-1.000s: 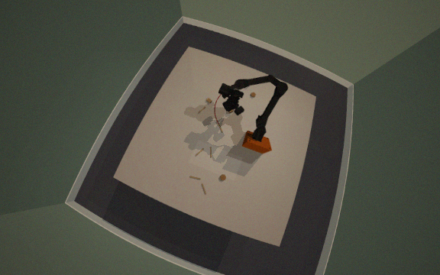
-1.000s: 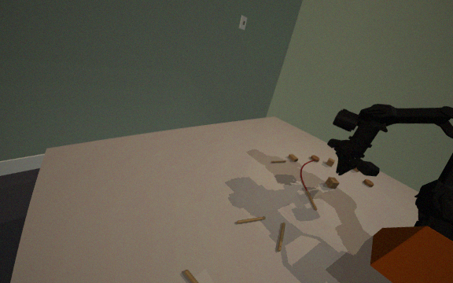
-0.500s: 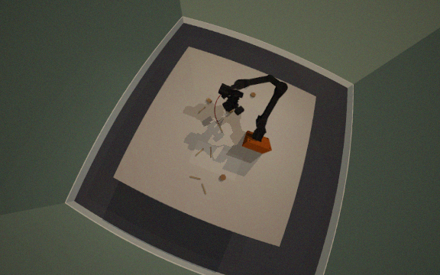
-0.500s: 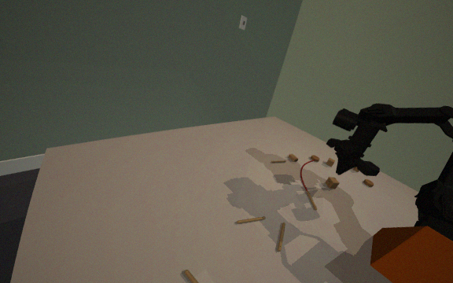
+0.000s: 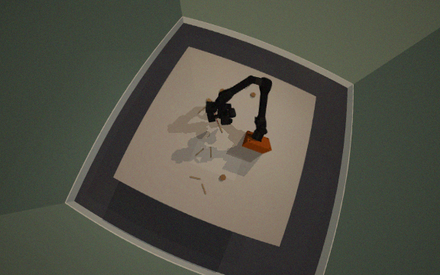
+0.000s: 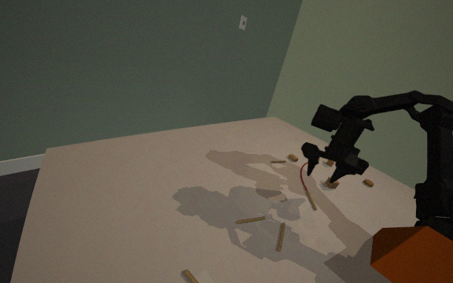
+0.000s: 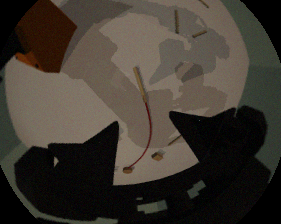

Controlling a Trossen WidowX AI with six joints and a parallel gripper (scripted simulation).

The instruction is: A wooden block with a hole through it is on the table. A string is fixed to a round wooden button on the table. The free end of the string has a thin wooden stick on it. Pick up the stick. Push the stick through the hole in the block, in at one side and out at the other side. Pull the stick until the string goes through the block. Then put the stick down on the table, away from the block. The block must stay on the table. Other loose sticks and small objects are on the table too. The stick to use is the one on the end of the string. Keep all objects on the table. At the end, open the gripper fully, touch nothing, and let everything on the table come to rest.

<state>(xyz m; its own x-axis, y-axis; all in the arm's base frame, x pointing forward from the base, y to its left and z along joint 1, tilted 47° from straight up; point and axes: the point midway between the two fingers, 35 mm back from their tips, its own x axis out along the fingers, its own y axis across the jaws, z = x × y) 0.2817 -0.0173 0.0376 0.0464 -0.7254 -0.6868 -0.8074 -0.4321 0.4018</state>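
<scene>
Now: gripper tip 60 mm above the thin wooden stick, 30 mm to the right of it and 10 mm past it. From my gripper tip the other things lie so: small wooden block (120 mm to the right, 50 mm below, 40 mm behind); round button (260 mm to the right, 80 mm ahead, 50 mm below).
</scene>
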